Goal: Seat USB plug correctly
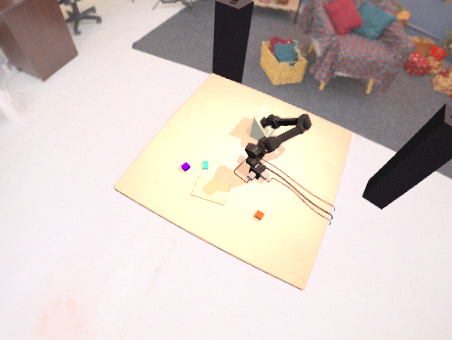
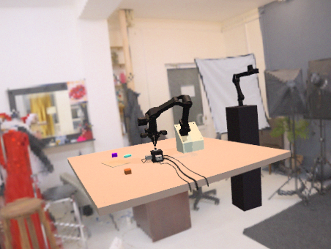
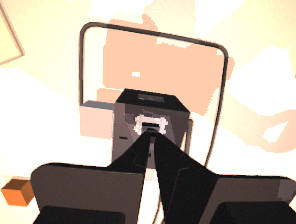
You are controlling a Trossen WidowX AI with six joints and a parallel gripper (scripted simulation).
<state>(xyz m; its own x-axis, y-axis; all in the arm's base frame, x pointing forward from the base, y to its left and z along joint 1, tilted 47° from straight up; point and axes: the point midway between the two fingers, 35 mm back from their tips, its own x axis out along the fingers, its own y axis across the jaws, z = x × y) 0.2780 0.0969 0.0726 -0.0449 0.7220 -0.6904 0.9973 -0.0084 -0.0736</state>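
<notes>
Right now the USB plug is 2 cm below my gripper tip. Round my gripper tip: cyan block: 27 cm to the right, 16 cm ahead, 10 cm below; then outlined rectangle: 28 cm ahead, 14 cm to the right, 10 cm below; then orange block: 25 cm ahead, 20 cm to the left, 9 cm below.
</notes>
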